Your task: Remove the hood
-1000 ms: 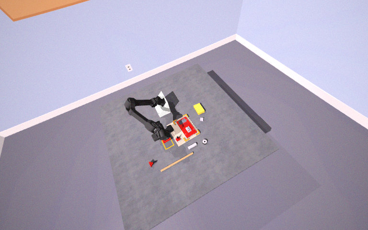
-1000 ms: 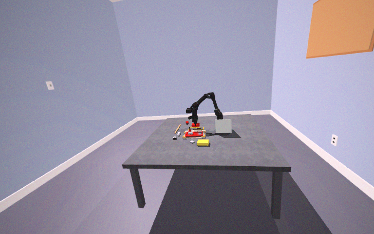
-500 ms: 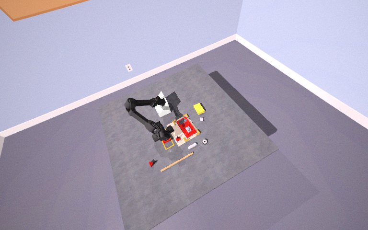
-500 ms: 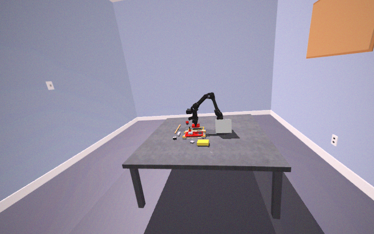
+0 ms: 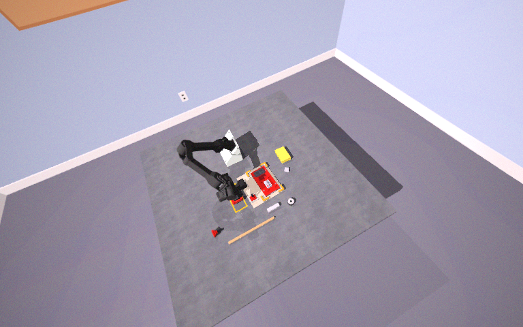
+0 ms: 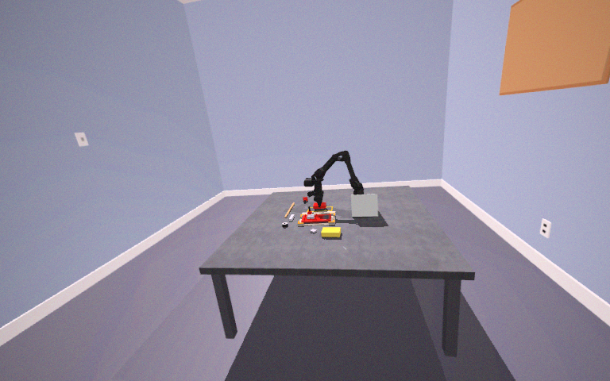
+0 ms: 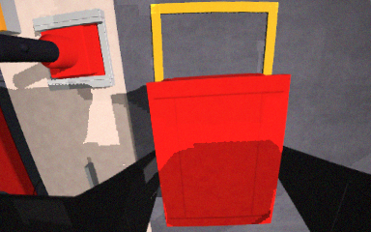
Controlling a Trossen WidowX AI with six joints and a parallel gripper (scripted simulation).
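Now: the grey socket 10 cm to the left of my gripper tip, 6 cm ahead of it and 1 cm above it. From my gripper tip the other things lie so: white cylinder 19 cm to the left, 18 cm ahead, 2 cm below; then wooden stick 24 cm ahead, 2 cm to the left, 2 cm below; then red hood 1 cm above.
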